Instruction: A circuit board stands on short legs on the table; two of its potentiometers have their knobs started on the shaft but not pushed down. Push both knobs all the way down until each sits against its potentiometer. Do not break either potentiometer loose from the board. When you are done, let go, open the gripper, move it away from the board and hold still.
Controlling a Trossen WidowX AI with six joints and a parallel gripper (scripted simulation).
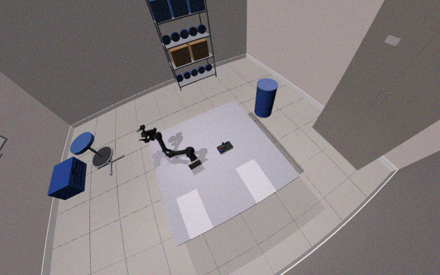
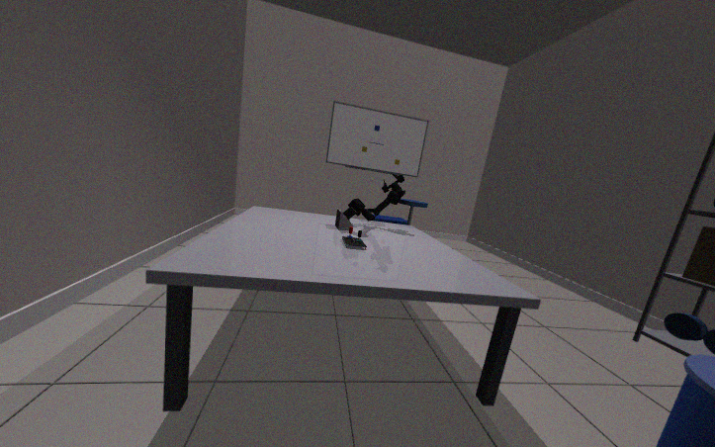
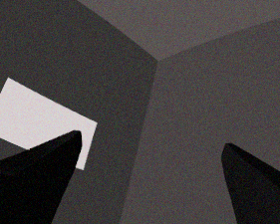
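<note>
Now: gripper tip 690 mm short of the red knob, 410 mm to the left of it and 320 mm above it. The rest, counted from my gripper tip: black knob: 740 mm ahead, 370 mm to the right, 320 mm below; then teal potentiometer: 730 mm ahead, 370 mm to the right, 330 mm below.
</note>
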